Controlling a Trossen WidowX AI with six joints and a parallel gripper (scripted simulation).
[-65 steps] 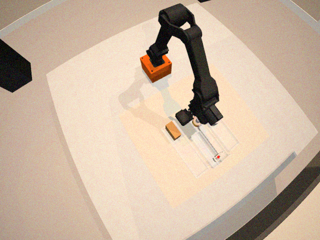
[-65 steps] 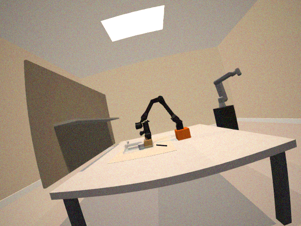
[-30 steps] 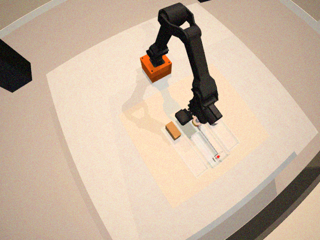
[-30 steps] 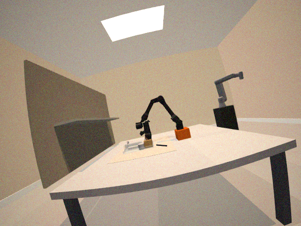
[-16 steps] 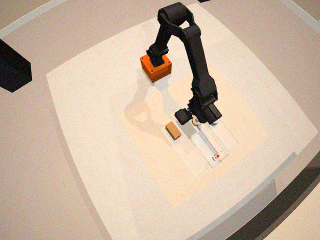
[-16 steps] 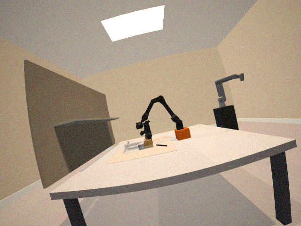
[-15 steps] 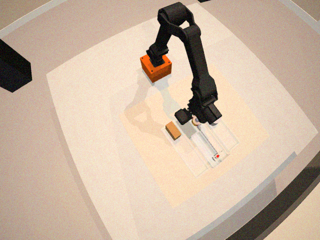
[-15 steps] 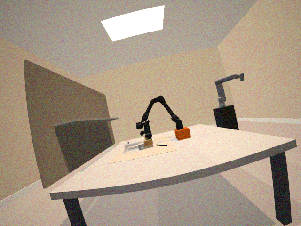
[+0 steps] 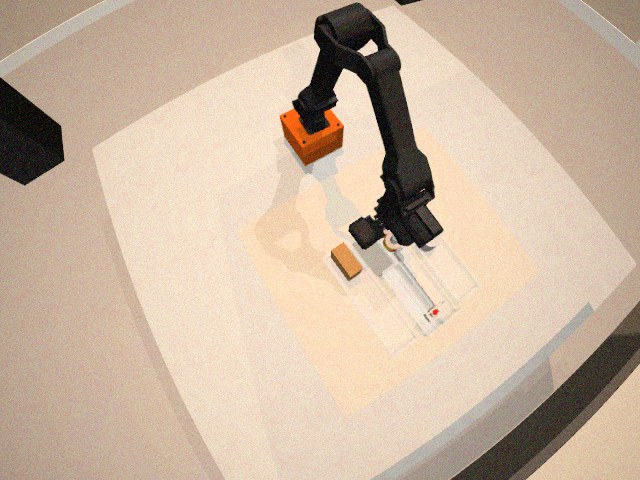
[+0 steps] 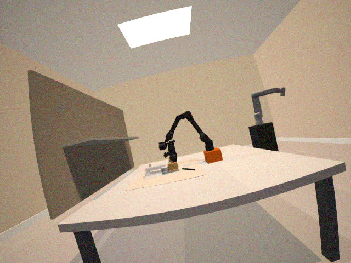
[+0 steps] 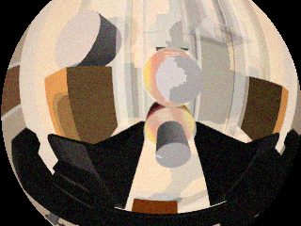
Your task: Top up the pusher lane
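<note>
Now: gripper tip 9 cm to the right of the grey cylinder and 8 cm short of it. From my gripper tip the other things lie so: dark stick (11 cm to the left, 11 cm behind, 2 cm below); then red dot (23 cm ahead, 4 cm above, 1 cm to the right); then sprung lane (16 cm ahead, 1 cm below).
</note>
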